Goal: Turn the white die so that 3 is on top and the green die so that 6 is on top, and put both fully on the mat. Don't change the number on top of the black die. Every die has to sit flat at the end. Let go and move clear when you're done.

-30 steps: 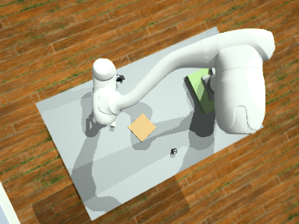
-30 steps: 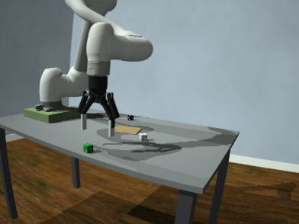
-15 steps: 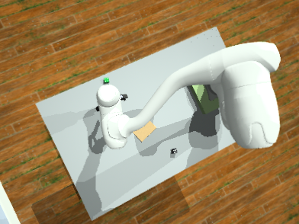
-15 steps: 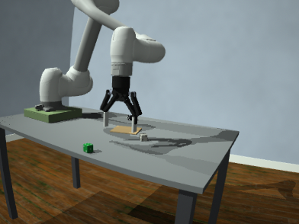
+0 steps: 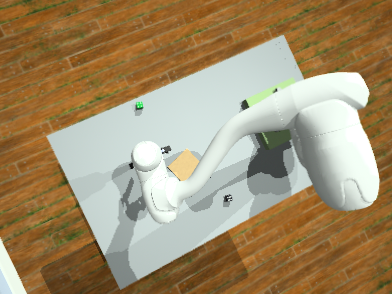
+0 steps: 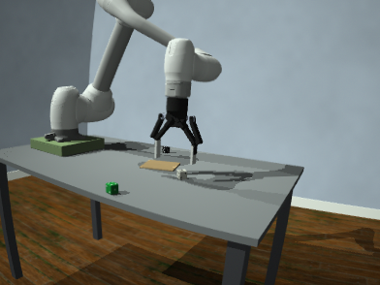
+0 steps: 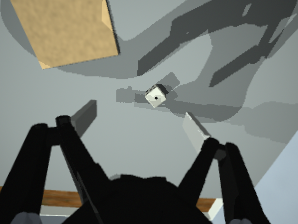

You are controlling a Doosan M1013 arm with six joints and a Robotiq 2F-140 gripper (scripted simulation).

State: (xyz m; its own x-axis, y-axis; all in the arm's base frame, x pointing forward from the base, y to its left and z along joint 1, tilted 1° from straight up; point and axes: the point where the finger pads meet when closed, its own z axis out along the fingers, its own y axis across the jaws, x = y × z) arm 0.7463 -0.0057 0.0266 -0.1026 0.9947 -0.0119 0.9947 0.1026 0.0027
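Now: the black die 340 mm to the left of my hand, 310 mm behind it and 60 mm below it. Also, from my hand: green die 270 mm to the right, 60 mm below, 30 mm behind; white die 60 mm below, 20 mm to the left, 20 mm ahead; tan mat 150 mm behind, 110 mm to the left, 70 mm below.
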